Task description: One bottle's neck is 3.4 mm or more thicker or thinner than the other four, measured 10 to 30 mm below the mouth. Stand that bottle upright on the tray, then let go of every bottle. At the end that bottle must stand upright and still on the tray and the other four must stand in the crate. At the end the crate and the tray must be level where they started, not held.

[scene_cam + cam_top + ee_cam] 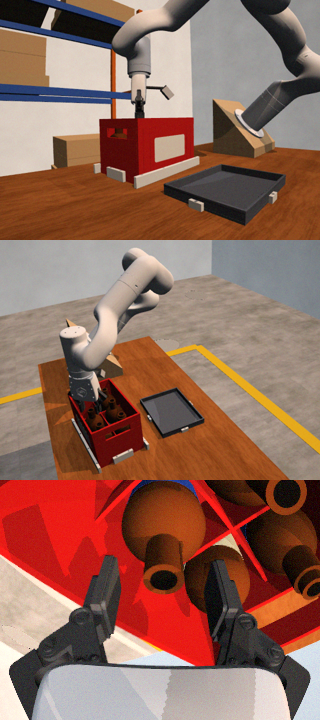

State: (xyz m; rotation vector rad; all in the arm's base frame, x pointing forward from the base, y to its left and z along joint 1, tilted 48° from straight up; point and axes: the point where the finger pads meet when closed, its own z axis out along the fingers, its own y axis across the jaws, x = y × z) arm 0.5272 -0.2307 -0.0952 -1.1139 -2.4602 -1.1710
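Now: the red crate 50 mm to the left of my hand and 90 mm below it. Round my hand: dark grey tray (30 mm ahead, 330 mm to the left, 160 mm below); then brown bottle (90 mm ahead, 90 mm below).
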